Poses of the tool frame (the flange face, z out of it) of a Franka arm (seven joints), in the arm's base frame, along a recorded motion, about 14 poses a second.
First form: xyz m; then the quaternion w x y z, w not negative.
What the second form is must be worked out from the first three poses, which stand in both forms.
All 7 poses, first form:
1: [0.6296 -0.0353 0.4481 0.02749 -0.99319 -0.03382 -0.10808]
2: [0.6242 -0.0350 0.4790 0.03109 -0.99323 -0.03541 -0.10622]
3: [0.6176 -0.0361 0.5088 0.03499 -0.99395 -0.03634 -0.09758]
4: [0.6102 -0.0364 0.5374 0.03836 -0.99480 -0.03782 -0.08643]
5: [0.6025 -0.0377 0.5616 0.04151 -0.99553 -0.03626 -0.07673]
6: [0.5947 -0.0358 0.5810 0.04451 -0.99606 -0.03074 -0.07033]
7: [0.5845 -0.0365 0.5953 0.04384 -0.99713 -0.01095 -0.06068]
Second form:
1: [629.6 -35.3 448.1 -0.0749 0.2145 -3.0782]
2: [624.2 -35.0 479.0 -0.0788 0.2103 -3.0707]
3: [617.6 -36.1 508.8 -0.0806 0.1926 -3.0634]
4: [610.2 -36.4 537.4 -0.0832 0.1699 -3.0574]
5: [602.5 -37.7 561.6 -0.0795 0.1503 -3.0523]
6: [594.7 -35.8 581.0 -0.0682 0.1378 -3.0476]
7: [584.5 -36.5 595.3 -0.0274 0.1203 -3.0521]
